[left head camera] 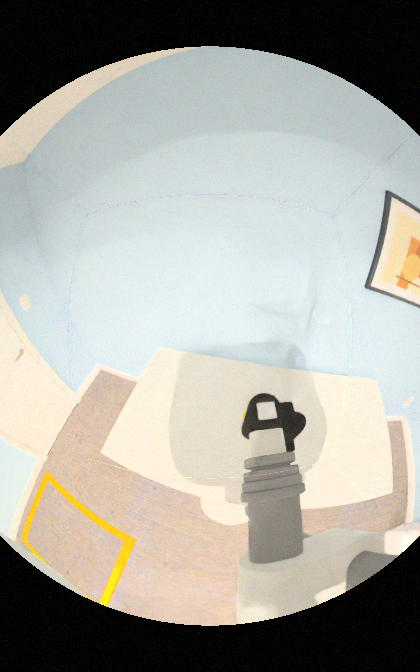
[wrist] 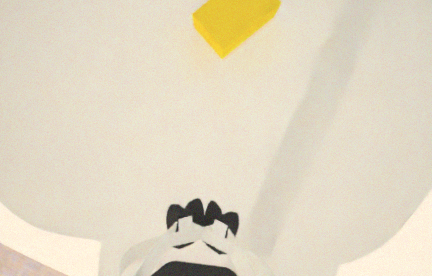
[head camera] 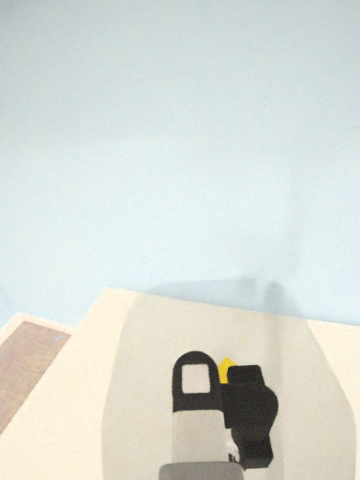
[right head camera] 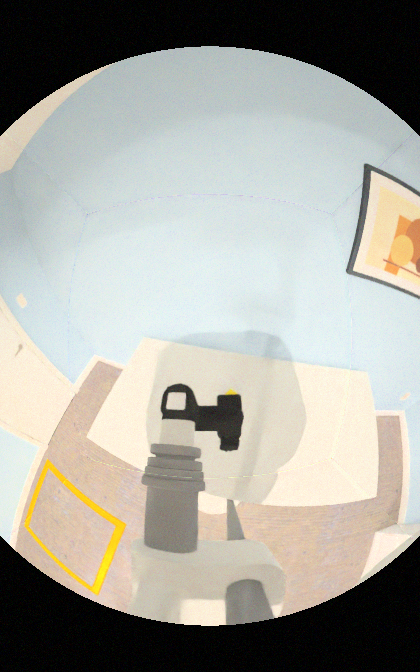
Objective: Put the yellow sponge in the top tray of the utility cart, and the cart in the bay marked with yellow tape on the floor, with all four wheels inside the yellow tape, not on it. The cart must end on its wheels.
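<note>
The yellow sponge point(head camera: 225, 371) point(right head camera: 231, 392) point(wrist: 235, 22) lies flat on the cream table point(head camera: 50, 425) point(left head camera: 360, 440) point(right head camera: 345, 425). The black wrist parts hide most of it in the head views, and the upper frame edge cuts it off in the wrist view. My gripper point(wrist: 201, 215) is shut and empty. Its dark fingertips are together, above the table and clearly apart from the sponge, which lies beyond them. The floor bay's yellow tape point(left head camera: 117, 571) point(right head camera: 108, 559) shows at the lower left, left of the table. I cannot make out the utility cart in these views.
A pale blue wall point(head camera: 180, 200) point(left head camera: 210, 280) point(right head camera: 210, 270) stands behind the table. A framed picture point(left head camera: 376, 245) point(right head camera: 359, 225) hangs at the right. Wooden floor point(head camera: 25, 365) point(left head camera: 175, 540) point(right head camera: 310, 540) runs in front and at the left. A pale door is at the far left.
</note>
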